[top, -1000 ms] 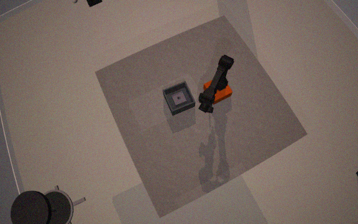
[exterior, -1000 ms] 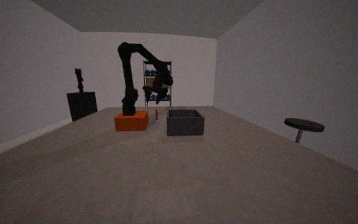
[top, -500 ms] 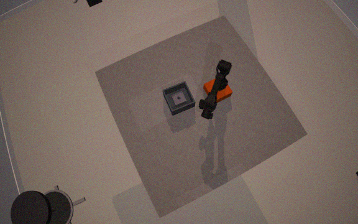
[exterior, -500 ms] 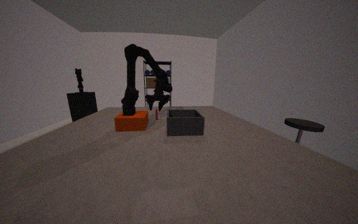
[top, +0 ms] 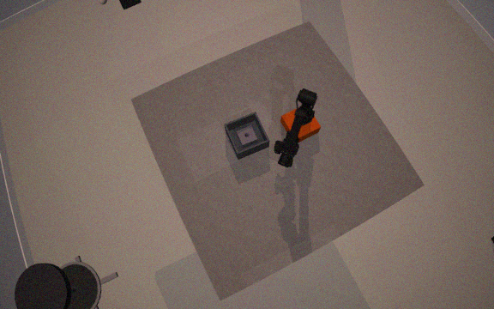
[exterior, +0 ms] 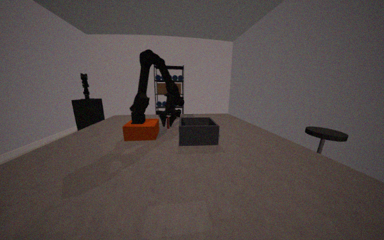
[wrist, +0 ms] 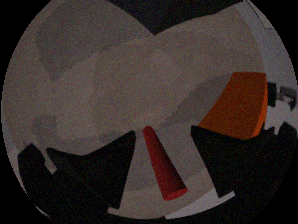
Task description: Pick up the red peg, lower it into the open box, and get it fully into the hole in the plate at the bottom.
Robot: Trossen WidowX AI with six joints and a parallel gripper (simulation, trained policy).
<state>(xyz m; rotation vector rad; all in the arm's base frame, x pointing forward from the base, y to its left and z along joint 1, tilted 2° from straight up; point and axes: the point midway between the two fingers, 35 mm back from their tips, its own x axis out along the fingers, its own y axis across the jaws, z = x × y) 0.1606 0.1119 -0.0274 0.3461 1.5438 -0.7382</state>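
My gripper tip is 20 mm below the red peg, 10 mm to the right of it and 10 mm short of it. Also, from my gripper tip: grey box 170 mm to the right, 170 mm ahead, 10 mm above; holed plate 170 mm to the right, 170 mm ahead, 30 mm above.
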